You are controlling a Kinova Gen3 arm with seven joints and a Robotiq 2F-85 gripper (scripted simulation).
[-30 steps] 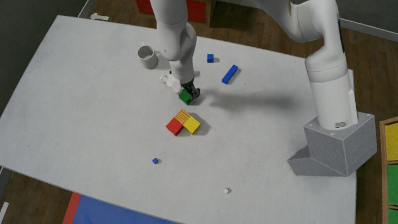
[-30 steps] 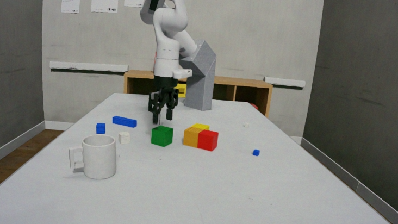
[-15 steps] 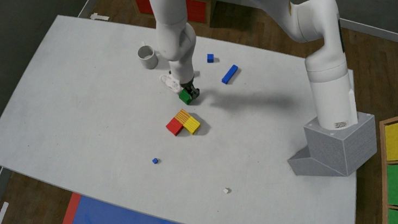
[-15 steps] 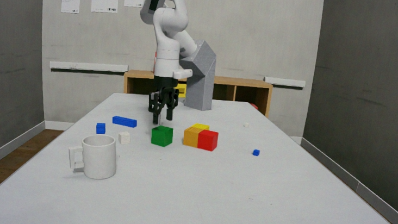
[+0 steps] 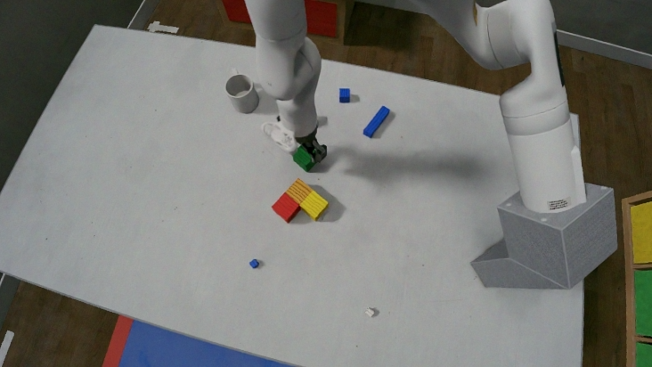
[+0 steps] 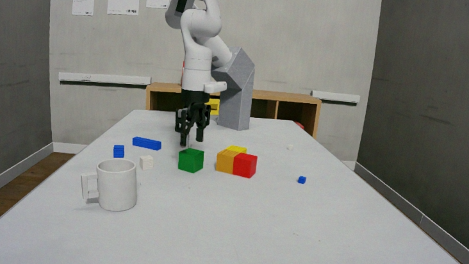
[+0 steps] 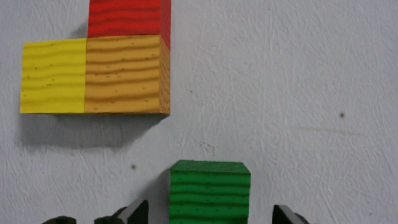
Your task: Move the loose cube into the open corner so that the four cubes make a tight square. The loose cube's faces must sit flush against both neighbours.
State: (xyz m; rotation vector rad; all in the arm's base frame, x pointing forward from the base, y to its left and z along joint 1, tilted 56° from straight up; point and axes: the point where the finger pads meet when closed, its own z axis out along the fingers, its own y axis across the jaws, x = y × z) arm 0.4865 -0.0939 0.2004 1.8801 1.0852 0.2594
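Now: hand 60 mm above the green cube. From my hand the other things lie so: small white cube: 20 mm behind, 120 mm to the right, 70 mm below; then yellow cube: 20 mm behind, 140 mm to the left, 60 mm below; then orange cube: 20 mm ahead, 100 mm to the left, 60 mm below.
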